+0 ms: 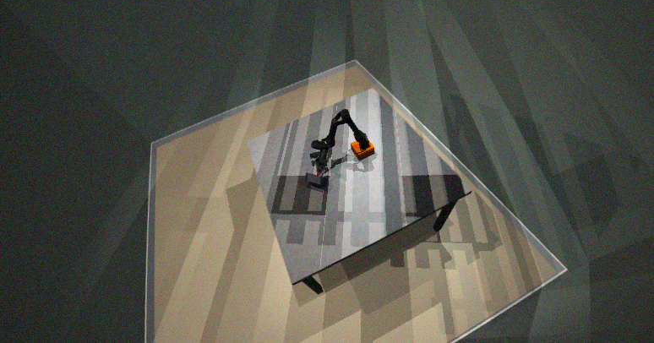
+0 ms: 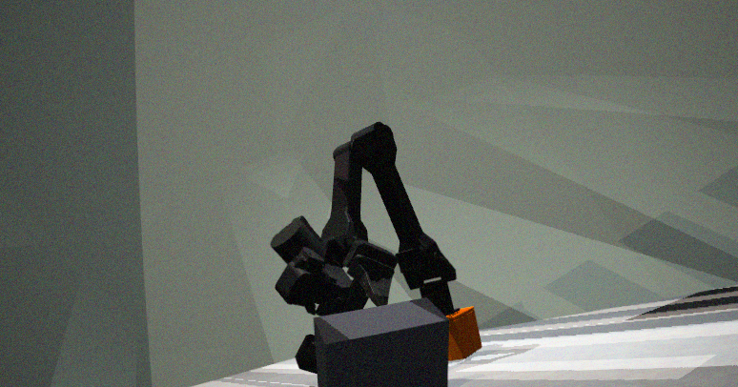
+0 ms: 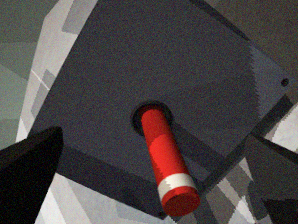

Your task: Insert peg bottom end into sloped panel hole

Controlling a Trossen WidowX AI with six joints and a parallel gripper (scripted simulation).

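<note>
My gripper tip is 10 mm to the left of the round red peg and 10 mm past it. The rest, counted from my gripper tip: grey panel block 30 mm to the left, 30 mm ahead, 20 mm below.
</note>
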